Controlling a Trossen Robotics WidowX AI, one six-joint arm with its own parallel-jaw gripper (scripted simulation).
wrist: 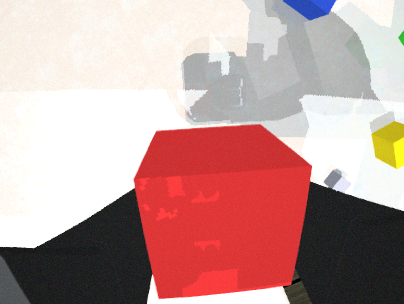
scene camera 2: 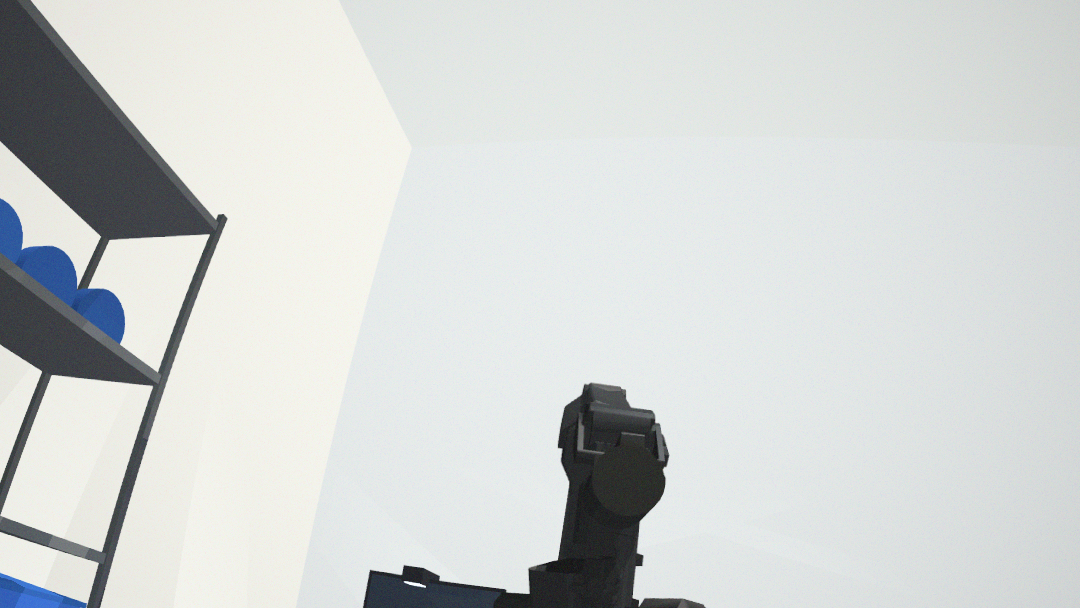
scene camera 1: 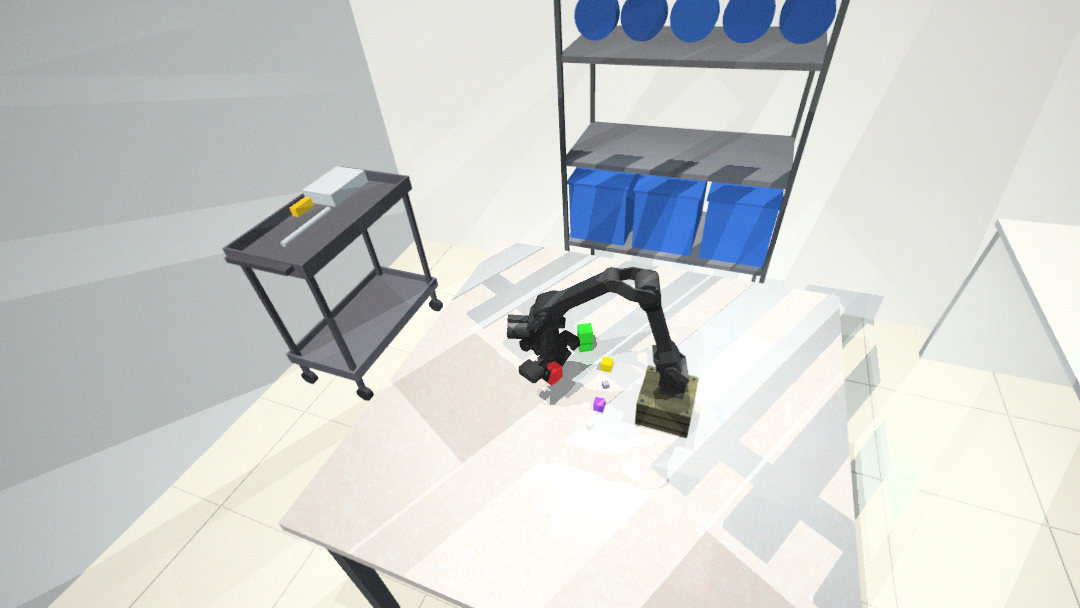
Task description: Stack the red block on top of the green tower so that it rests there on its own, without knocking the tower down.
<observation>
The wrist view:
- my gripper
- red block: held by my gripper
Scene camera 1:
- my gripper
</observation>
